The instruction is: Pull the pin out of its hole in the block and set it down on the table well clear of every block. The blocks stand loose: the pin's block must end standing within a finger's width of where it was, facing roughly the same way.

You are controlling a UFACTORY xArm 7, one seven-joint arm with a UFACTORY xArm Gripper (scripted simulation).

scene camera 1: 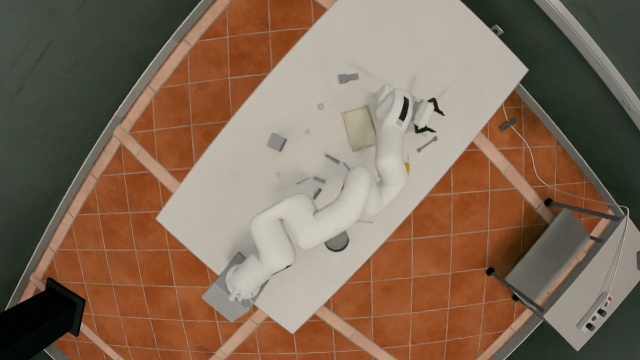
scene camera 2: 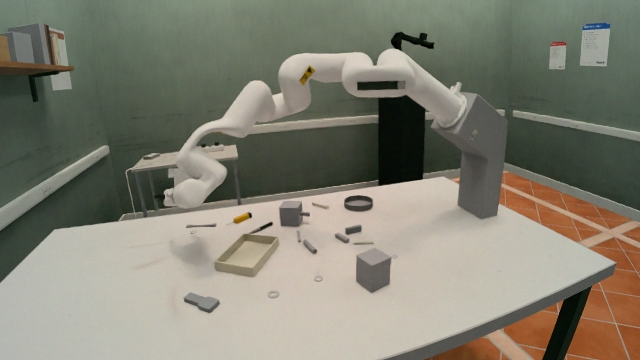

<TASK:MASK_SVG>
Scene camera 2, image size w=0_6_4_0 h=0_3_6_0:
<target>shallow cream tray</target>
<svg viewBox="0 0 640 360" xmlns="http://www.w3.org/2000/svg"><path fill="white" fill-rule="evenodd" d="M279 237L243 233L214 261L215 270L255 277L279 247Z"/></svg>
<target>grey block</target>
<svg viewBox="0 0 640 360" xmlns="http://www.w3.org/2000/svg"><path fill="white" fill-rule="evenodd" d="M377 248L356 255L356 282L370 293L390 284L391 257Z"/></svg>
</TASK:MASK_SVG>
